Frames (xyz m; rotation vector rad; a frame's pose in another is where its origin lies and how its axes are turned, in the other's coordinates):
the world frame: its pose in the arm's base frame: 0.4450 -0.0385 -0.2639 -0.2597 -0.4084 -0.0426
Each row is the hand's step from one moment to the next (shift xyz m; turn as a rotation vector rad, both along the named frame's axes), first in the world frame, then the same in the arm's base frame.
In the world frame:
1: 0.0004 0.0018 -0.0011 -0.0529 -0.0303 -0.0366
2: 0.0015 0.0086 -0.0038 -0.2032 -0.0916 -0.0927
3: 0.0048 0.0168 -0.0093 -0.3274 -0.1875 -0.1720
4: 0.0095 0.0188 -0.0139 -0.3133 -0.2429 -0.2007
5: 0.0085 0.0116 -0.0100 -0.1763 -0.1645 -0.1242
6: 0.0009 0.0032 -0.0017 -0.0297 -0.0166 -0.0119
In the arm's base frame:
1: 0.0010 0.0015 -0.0012 -0.0372 -0.0393 -0.0461
2: 0.0036 0.0073 -0.0048 -0.1590 -0.1147 -0.1408
3: 0.0096 0.0139 -0.0104 -0.2512 -0.2292 -0.2373
4: 0.0158 0.0147 -0.0131 -0.2323 -0.2899 -0.2438
5: 0.0127 0.0087 -0.0083 -0.1289 -0.1929 -0.1404
6: 0.0018 0.0027 -0.0019 -0.0242 -0.0194 -0.0184

